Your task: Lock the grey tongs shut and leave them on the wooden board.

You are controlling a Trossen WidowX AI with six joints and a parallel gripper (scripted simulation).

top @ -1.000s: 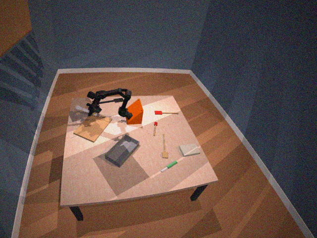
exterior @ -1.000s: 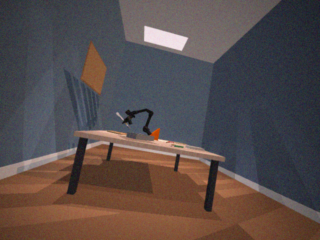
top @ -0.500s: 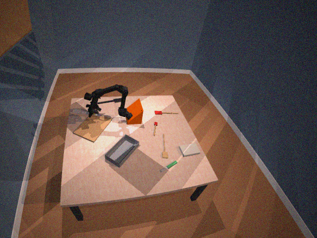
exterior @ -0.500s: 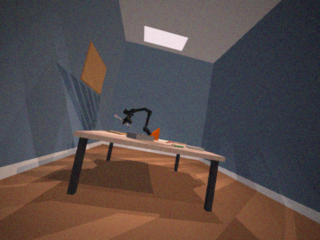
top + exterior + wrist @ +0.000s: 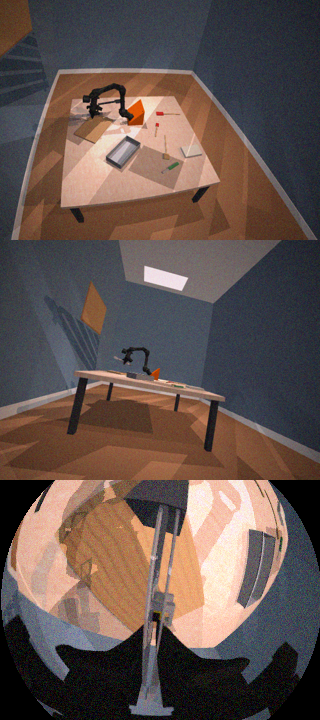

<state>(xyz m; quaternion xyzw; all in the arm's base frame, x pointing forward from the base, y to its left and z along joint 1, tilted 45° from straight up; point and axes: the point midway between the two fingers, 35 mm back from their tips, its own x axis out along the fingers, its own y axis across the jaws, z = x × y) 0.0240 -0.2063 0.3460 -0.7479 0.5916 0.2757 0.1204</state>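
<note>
Right now the wooden board is 20 mm behind my gripper tip, 10 mm to the left of it and 120 mm below it. The rest, counted from my gripper tip: grey roasting tin (370 mm ahead, 210 mm to the left, 100 mm below); red-tipped tool (140 mm ahead, 630 mm to the left, 130 mm below); black bar (390 mm behind, 290 mm to the left, 130 mm below).
</note>
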